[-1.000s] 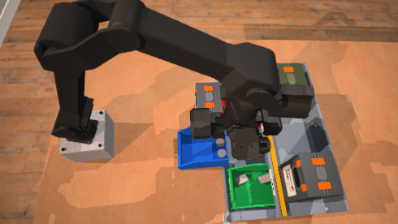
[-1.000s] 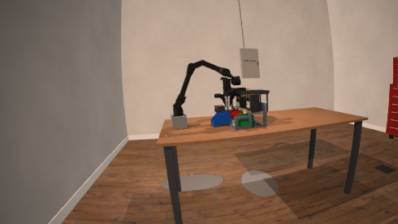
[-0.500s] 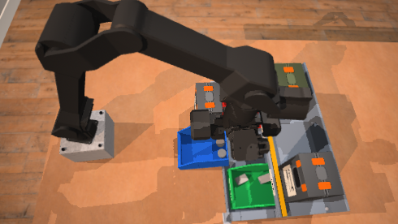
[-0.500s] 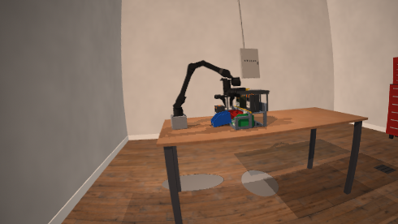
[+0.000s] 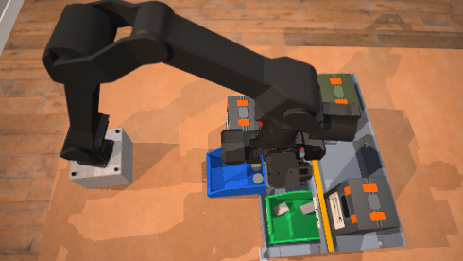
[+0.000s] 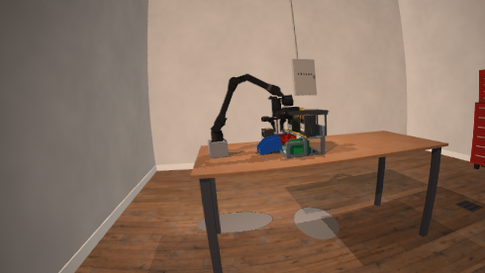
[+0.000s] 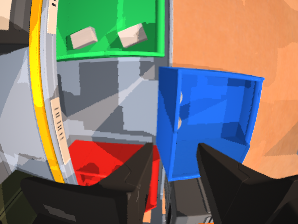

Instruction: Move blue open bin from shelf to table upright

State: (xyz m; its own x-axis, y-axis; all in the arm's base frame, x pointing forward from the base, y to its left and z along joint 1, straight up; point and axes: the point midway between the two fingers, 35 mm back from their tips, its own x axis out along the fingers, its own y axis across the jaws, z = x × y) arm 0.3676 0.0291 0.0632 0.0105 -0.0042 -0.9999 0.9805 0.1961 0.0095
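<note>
My hand is 60 mm past the blue open bin, 10 mm to the left of it and 100 mm above it. Round my hand: red bin (50 mm ahead, 120 mm to the left, 110 mm below); green bin (100 mm ahead, 100 mm to the right, 110 mm below); yellow rail (110 mm ahead, 20 mm to the left, 50 mm below).
</note>
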